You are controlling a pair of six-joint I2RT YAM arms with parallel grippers.
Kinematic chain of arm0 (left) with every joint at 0, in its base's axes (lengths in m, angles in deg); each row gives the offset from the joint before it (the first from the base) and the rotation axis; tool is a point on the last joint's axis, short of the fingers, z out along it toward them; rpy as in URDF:
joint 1: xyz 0 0 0.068 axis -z
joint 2: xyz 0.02 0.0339 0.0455 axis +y
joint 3: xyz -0.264 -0.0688 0 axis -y
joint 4: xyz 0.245 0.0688 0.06 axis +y
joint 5: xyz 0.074 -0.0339 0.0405 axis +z
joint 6: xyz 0.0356 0 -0.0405 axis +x
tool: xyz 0 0 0 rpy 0 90 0
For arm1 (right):
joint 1: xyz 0 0 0.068 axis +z
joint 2: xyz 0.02 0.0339 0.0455 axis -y
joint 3: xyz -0.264 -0.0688 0 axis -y
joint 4: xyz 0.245 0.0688 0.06 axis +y
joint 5: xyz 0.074 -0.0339 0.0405 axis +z
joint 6: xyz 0.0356 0 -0.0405 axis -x
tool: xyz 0 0 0 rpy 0 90 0
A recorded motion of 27 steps. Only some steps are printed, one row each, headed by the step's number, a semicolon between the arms.
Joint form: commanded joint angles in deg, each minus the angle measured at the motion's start. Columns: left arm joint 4, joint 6, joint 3, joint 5, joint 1, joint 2; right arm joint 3, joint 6, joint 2, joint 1, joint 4, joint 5.
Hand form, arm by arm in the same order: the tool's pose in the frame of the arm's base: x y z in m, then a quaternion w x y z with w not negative. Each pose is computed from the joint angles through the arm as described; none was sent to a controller.
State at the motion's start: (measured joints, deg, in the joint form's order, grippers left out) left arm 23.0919 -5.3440 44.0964 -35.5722 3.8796 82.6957; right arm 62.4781 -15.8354 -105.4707 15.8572 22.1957 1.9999
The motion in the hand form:
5: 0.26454 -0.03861 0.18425 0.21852 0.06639 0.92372 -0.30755; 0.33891 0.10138 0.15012 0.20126 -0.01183 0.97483 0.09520
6: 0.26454 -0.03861 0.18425 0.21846 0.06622 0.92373 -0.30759; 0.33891 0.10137 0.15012 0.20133 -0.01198 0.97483 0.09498
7: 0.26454 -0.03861 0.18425 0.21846 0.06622 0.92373 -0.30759; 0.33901 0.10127 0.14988 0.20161 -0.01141 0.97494 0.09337
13: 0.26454 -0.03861 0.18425 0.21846 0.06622 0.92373 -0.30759; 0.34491 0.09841 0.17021 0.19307 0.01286 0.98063 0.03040
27: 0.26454 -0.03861 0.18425 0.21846 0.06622 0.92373 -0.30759; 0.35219 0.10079 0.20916 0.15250 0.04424 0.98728 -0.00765
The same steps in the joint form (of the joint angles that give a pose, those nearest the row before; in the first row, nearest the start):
5: 0.15 0.22 0.87 0.76 0.06 -0.37; -0.46 0.04 1.20 0.37 0.15 2.23
6: 0.16 0.20 0.87 0.76 0.06 -0.37; -0.46 0.07 1.20 0.37 0.15 2.21
7: 0.16 0.20 0.87 0.76 0.06 -0.37; -0.46 0.04 1.16 0.37 0.13 2.01
13: 0.16 0.20 0.87 0.76 0.06 -0.37; 5.07 -1.29 1.31 0.37 8.85 -5.07
27: 0.16 0.20 0.87 0.76 0.06 -0.37; 16.55 -4.96 0.28 0.74 25.29 -8.50

